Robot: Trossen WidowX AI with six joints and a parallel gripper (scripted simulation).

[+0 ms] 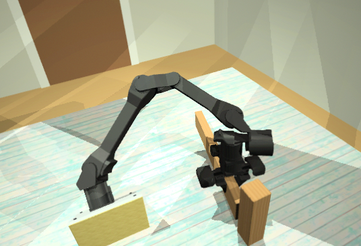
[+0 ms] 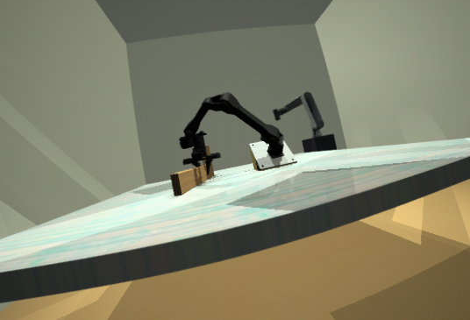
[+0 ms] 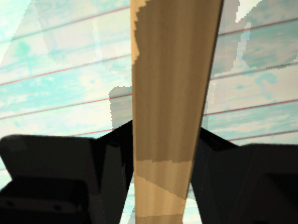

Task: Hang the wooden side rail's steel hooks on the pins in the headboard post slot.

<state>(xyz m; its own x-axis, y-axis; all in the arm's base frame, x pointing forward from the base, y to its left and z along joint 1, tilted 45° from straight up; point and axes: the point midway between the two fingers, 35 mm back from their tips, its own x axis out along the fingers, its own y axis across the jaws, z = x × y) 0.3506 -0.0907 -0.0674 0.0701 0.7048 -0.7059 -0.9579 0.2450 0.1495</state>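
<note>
Right now the headboard post is 13 cm to the right of my gripper tip, 7 cm above it and 3 cm behind it.
</note>
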